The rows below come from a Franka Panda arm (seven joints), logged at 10 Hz.
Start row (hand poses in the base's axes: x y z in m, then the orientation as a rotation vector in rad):
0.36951, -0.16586, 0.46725, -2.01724, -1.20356, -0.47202
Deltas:
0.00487, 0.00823, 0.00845, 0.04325, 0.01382, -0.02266
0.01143, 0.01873, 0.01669, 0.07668, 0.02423, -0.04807
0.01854, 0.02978, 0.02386, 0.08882, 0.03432, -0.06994
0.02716, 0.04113, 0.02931, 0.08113, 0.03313, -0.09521
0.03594, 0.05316, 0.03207, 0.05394, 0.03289, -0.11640
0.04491, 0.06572, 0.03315, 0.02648, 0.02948, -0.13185
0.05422, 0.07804, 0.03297, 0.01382, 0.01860, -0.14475
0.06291, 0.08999, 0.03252, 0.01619, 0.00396, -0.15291
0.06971, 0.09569, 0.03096, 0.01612, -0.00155, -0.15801
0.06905, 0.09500, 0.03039, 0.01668, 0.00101, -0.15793
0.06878, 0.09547, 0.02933, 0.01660, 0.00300, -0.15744
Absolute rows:
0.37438, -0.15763, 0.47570, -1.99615, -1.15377, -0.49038
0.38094, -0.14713, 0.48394, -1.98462, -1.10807, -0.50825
0.38805, -0.13608, 0.49111, -1.98852, -1.07567, -0.51404
0.39667, -0.12473, 0.49656, -2.01141, -1.05538, -0.52354
0.40545, -0.11270, 0.49932, -2.04842, -1.04685, -0.52048
0.41442, -0.10014, 0.50040, -2.08202, -1.04563, -0.51778
0.42373, -0.08782, 0.50022, -2.10126, -1.04473, -0.52921
0.43242, -0.07587, 0.49977, -2.10441, -1.04415, -0.54999
0.43922, -0.07017, 0.49821, -2.10768, -1.04230, -0.55832
0.43856, -0.07086, 0.49764, -2.10715, -1.04063, -0.55581
0.43829, -0.07039, 0.49658, -2.10691, -1.03999, -0.55340

